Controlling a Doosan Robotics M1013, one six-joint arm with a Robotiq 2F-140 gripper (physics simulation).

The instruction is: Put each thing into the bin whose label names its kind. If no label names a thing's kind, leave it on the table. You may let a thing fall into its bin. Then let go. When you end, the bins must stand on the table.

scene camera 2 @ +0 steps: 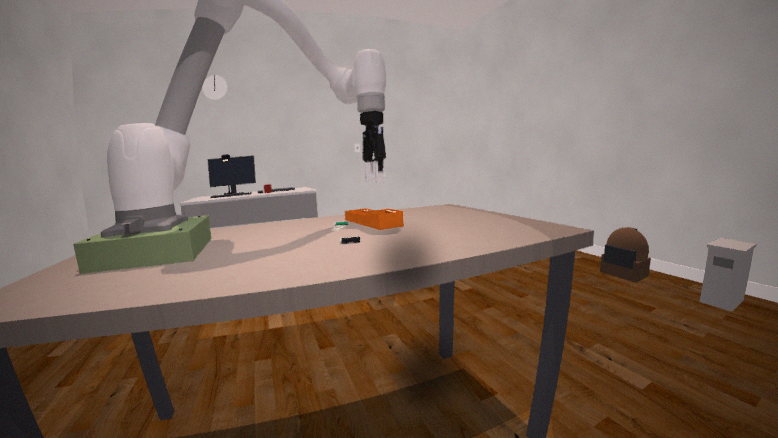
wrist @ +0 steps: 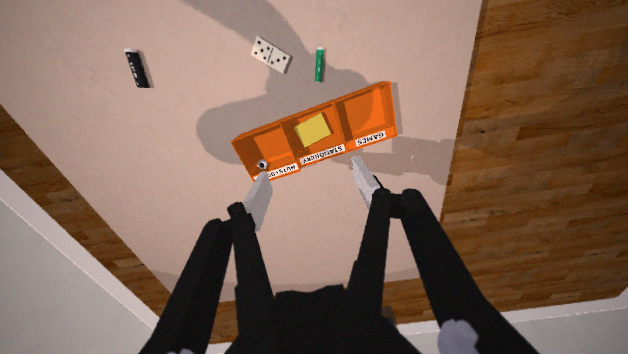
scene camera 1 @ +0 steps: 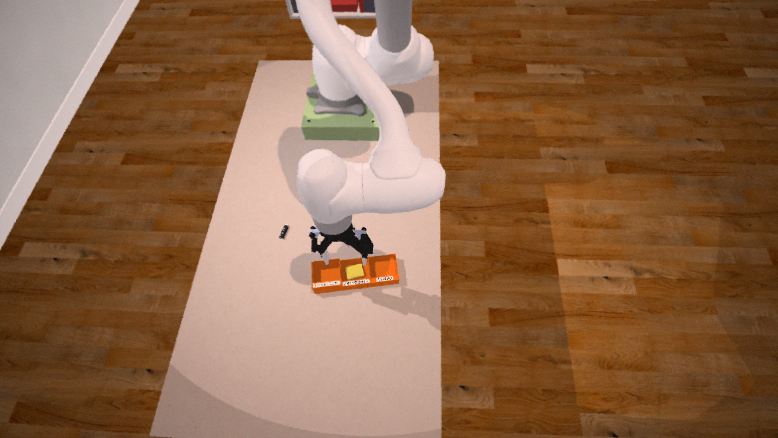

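Seen in the pictures: gripper, fingertip midpoint: point(scene camera 2: 374, 181) point(wrist: 310, 174) point(scene camera 1: 346, 260); arm's base at its link origin: point(scene camera 2: 148, 227) point(scene camera 1: 342, 97).
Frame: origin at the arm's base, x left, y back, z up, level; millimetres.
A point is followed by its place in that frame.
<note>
My gripper point(scene camera 1: 345, 262) @[z 63, x 124, y -675 mm] point(scene camera 2: 374, 179) @[z 63, x 124, y -675 mm] point(wrist: 310, 174) @[z 63, x 124, y -675 mm] is open and empty, high above the orange bins point(scene camera 1: 356, 283) @[z -45, x 144, y -697 mm] point(scene camera 2: 390, 220) @[z -49, x 11, y -684 mm] point(wrist: 342, 107) @[z -65, x 184, y -624 mm]. The bins form one three-part box on the table. A yellow block point(scene camera 1: 354, 271) @[z -55, x 131, y -656 mm] point(wrist: 313, 130) @[z -56, x 132, y -653 mm] lies in the middle bin, labelled STATIONERY. A small metal nut point(wrist: 262, 164) @[z -57, x 33, y -703 mm] lies in the nuts and bolts bin. The GAMES bin holds no thing. In the wrist view a white domino point(wrist: 270, 55) @[z -65, x 83, y -541 mm], a green battery point(wrist: 319, 64) @[z -62, x 153, y -560 mm] and a black battery point(wrist: 137, 68) @[z -60, x -110, y -533 mm] lie on the table. The black battery also shows in scene camera 1 point(scene camera 1: 284, 231) @[z -60, x -112, y -536 mm] and scene camera 2 point(scene camera 2: 350, 239) @[z -62, x -122, y -533 mm].
The arm stands on a green base point(scene camera 1: 340, 132) @[z -29, x 11, y -144 mm] point(scene camera 2: 142, 244) @[z -20, x -132, y -37 mm] at one end of the table point(scene camera 1: 304, 369) @[z -72, x 32, y -946 mm] point(scene camera 2: 479, 233) @[z -72, x -189, y -862 mm]. In scene camera 2, a desk point(scene camera 2: 250, 209) with a monitor point(scene camera 2: 231, 171) stands behind the table. The domino is hidden by the arm in scene camera 1.
</note>
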